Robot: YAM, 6 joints.
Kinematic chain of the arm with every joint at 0, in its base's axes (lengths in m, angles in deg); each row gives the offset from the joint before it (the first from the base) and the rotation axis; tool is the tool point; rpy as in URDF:
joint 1: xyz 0 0 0.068 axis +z
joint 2: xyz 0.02 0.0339 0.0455 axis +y
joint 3: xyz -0.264 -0.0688 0 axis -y
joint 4: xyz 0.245 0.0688 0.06 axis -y
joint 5: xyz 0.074 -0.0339 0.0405 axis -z
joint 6: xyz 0.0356 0 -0.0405 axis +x
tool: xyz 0 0 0 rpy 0 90 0
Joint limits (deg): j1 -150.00..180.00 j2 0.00..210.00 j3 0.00..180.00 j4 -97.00..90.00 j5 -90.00..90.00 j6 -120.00..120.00
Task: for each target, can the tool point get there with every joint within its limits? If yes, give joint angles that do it. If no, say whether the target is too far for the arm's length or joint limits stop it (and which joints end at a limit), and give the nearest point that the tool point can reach.
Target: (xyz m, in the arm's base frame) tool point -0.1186 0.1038 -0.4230
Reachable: no: joint limits stop it (at a limit: joint 2) | nearest point -0.1273 0.1114 -0.3715 | short by 0.053 m
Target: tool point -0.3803 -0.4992 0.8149
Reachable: no: too far | nearest point -0.2604 -0.3419 0.5865 | short by 0.302 m
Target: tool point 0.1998 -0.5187 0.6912
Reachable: no: too far | nearest point 0.1602 -0.4158 0.5723 | short by 0.162 m
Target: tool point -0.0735 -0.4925 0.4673
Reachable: yes | joints -99.77 123.75 136.62 -1.50 -18.22 4.09
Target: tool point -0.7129 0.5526 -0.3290
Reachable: no: too far | nearest point -0.4579 0.3550 -0.1671 | short by 0.361 m
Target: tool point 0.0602 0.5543 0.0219
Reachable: yes | joints 82.04 163.88 134.52 -37.89 -28.77 18.36
